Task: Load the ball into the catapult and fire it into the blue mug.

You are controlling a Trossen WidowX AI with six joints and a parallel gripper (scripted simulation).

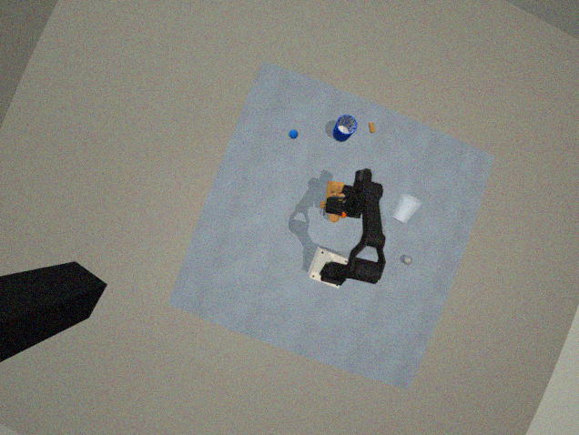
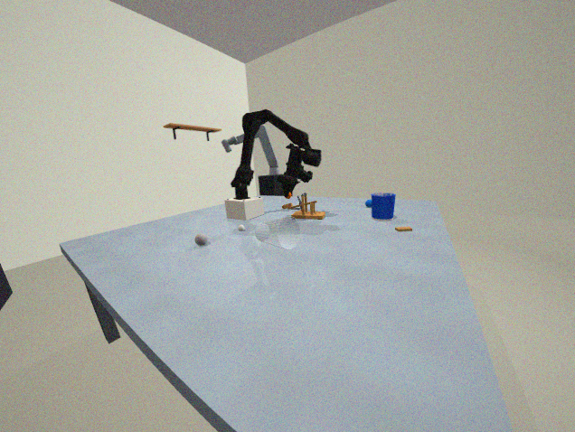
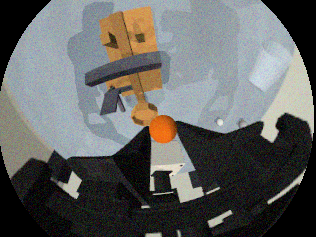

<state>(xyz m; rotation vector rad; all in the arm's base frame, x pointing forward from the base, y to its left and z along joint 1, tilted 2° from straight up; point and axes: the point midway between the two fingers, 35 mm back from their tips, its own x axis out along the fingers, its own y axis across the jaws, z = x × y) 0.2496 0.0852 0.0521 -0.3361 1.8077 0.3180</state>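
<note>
Now: gripper tip 3 cm short of the wooden catapult, 6 cm to the right of it and 5 cm above it. From my gripper tip the other things lie so: orange ball: 1 cm above; then blue mug: 35 cm ahead, 19 cm to the left, 7 cm below; then white ball: 3 cm behind, 24 cm to the right, 9 cm below.
</note>
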